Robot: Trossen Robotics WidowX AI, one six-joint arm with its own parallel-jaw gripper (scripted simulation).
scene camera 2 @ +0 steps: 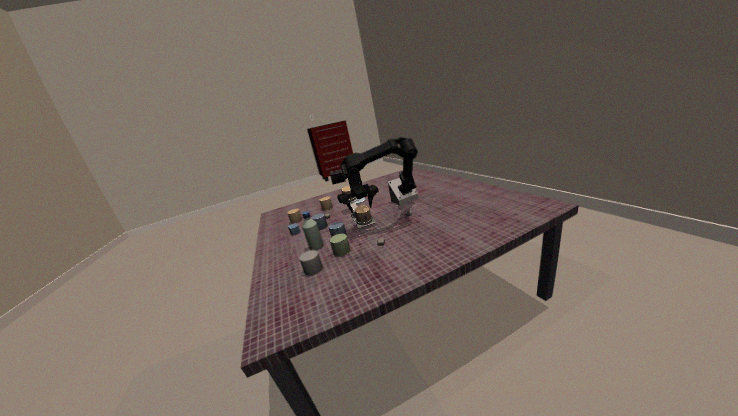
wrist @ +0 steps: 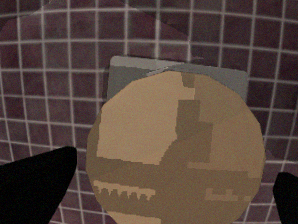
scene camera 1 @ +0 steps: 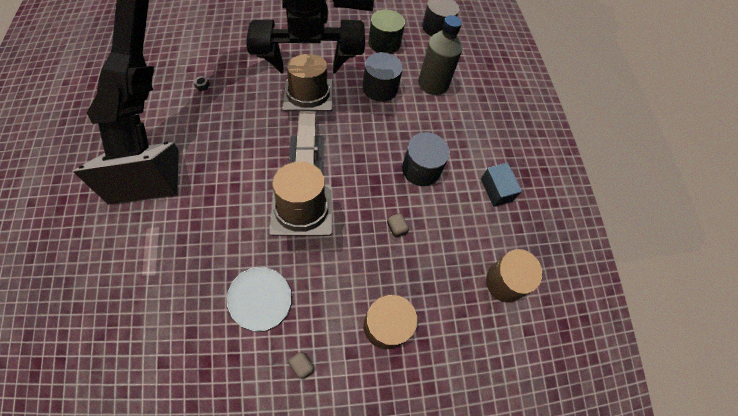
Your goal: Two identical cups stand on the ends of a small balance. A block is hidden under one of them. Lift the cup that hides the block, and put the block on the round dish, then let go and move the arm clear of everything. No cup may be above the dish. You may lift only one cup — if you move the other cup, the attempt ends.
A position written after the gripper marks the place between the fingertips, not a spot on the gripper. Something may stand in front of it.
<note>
The gripper [scene camera 1: 308, 71] is open, holding nothing. Further things: a tan cup [scene camera 1: 307, 74], a tan cup [scene camera 1: 299, 192], a bottle [scene camera 1: 444, 48], a tan cup [scene camera 1: 391, 320], a tan cup [scene camera 1: 518, 272], a balance beam [scene camera 1: 305, 150] and a round pale dish [scene camera 1: 259, 299].
The balance beam also shows in the wrist view [wrist: 123, 70]. The gripper is seen too in the wrist view [wrist: 177, 171]. The wrist view does not show the bottle: it is out of frame.
</note>
